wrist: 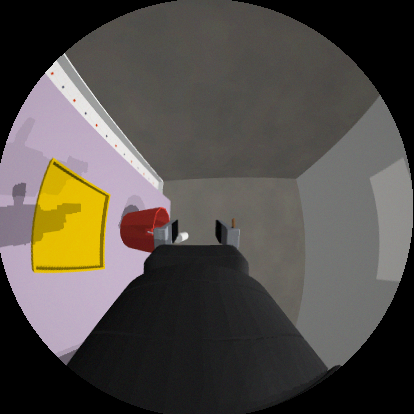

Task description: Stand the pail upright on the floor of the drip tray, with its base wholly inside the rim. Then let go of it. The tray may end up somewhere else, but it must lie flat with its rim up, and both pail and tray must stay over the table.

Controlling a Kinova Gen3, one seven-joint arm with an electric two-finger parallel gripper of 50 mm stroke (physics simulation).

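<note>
The red pail stands upright on the lilac table, its open mouth facing right in this sideways view. It is outside the tray, and its lower right part is hidden by a finger and the gripper body. A thin grey wire shows at its side; a white cylinder, perhaps its handle grip, shows between the fingers in the picture. The yellow drip tray lies flat, rim up, left of the pail. My gripper is open and empty, to the right of the pail's mouth, with one finger overlapping the pail's edge in view.
The lilac table top fills the left side. A white strip with red and dark dots runs along the table's upper edge. Shadows of the arm fall across the tray and table. Grey walls stand beyond. A small brown piece shows behind the right finger.
</note>
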